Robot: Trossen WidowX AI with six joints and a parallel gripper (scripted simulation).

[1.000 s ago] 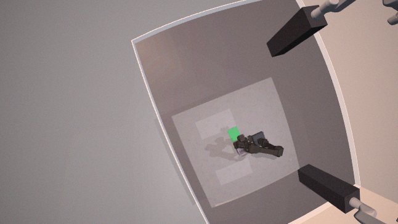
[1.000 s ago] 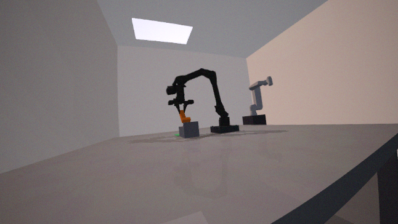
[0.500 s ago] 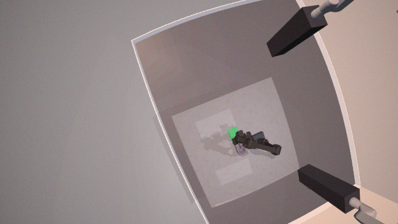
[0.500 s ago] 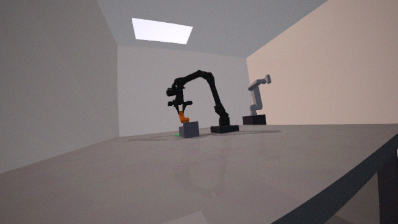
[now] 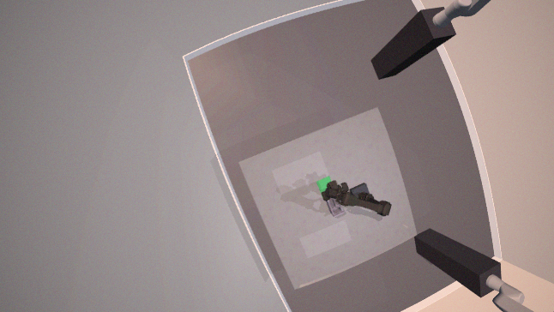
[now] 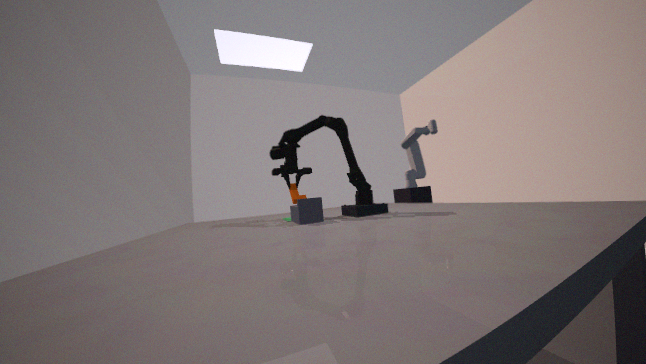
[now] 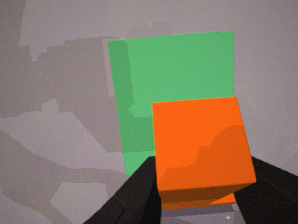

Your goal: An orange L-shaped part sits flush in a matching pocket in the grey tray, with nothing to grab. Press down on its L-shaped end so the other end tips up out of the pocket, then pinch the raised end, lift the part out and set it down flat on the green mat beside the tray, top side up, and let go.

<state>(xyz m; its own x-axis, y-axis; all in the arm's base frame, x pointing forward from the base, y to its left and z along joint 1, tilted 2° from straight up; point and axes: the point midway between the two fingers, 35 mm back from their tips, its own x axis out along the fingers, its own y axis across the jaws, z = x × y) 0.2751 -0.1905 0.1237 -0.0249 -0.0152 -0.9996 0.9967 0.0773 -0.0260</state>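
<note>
My gripper tip is now 150 mm above the green mat and 20 mm to the right of it. The rest, counted from my gripper tip: orange L-shaped part (30 mm to the left, 30 mm below, 20 mm behind).
</note>
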